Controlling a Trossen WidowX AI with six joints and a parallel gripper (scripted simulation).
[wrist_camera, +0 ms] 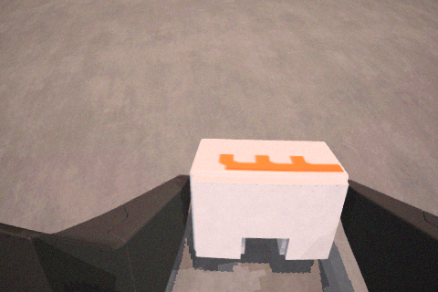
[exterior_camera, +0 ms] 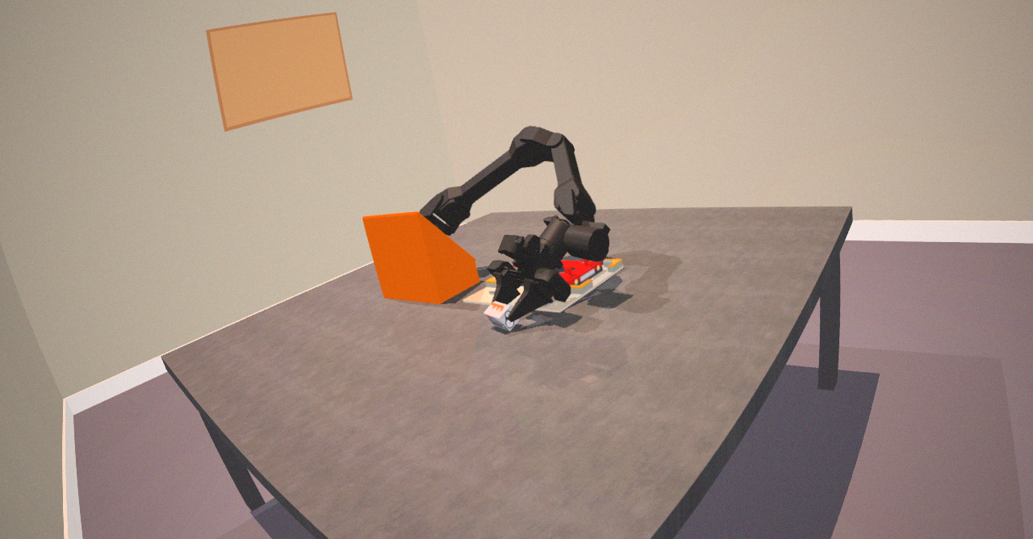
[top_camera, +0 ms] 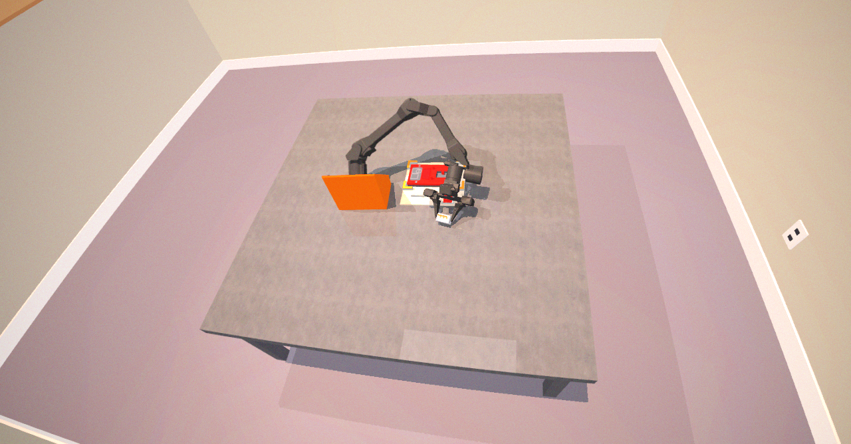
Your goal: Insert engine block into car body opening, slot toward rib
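Right now the engine block is 1 cm to the left of my gripper tip. Also, from my gripper tip: pale plate: 21 cm to the left, 7 cm behind, 1 cm below.
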